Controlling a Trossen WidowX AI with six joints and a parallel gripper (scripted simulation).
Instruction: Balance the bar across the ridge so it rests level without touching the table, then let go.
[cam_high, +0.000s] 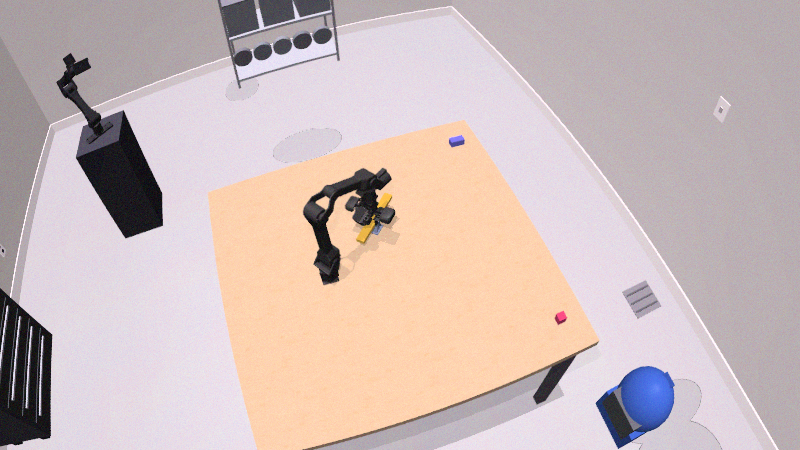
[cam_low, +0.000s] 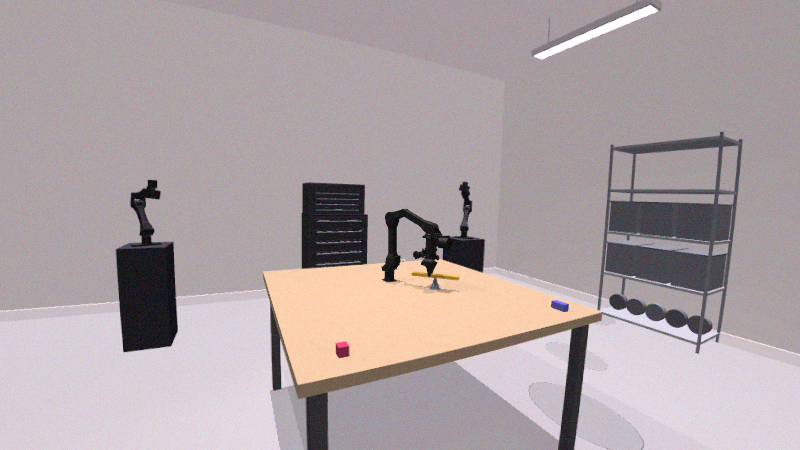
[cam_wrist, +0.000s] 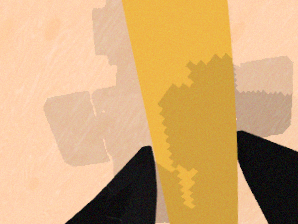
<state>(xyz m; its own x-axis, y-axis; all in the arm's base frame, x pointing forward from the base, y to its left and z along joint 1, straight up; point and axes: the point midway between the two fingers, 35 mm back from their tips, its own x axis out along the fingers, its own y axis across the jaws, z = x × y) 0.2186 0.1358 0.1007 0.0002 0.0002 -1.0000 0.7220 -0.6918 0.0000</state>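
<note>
Right now my gripper tip is 20 mm short of the bar and 20 mm to the right of it. From my gripper tip the other things lie so: blue block (520 mm ahead, 360 mm to the left, 50 mm below); red block (520 mm ahead, 640 mm to the right, 50 mm below).
</note>
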